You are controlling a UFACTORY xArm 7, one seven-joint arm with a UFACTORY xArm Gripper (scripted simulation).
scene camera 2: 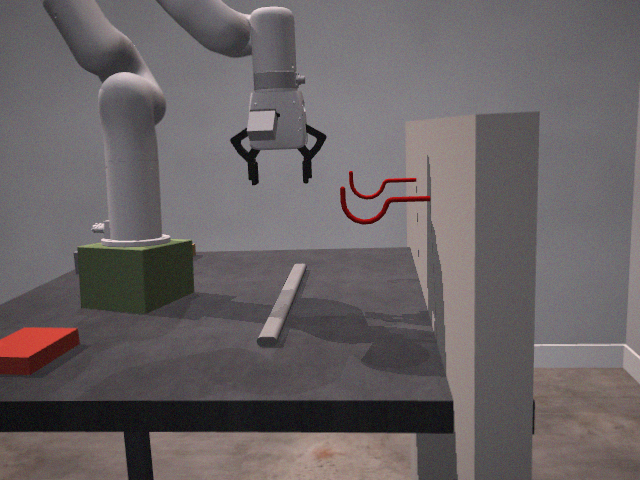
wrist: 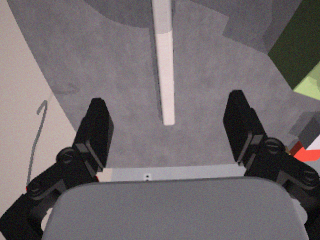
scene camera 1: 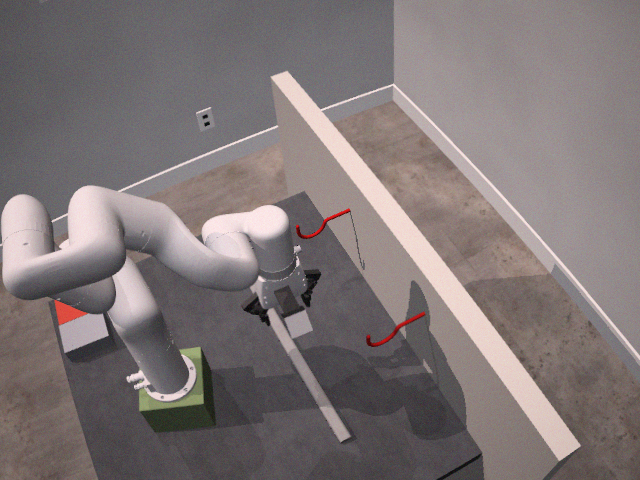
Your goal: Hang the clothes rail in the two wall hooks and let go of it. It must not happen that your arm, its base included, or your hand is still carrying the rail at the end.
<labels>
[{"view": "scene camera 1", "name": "clothes rail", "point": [309,379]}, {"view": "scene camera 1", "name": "beige wall panel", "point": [511,421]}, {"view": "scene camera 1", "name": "grey block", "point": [91,333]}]
</labels>
